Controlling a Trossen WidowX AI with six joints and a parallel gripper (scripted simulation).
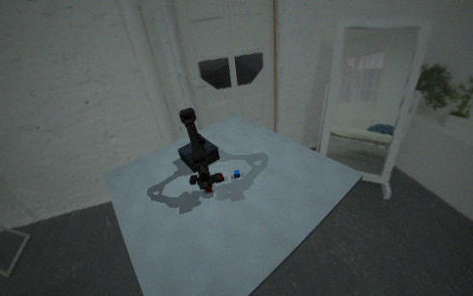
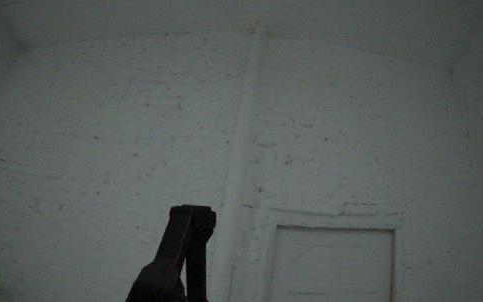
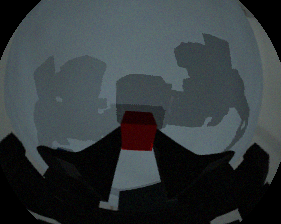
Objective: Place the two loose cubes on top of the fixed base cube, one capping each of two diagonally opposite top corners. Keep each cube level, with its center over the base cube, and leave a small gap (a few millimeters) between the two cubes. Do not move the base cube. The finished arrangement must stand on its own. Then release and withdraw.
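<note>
The blue cube lies 21 cm to the left of my gripper tip and 2 cm ahead of it.
</note>
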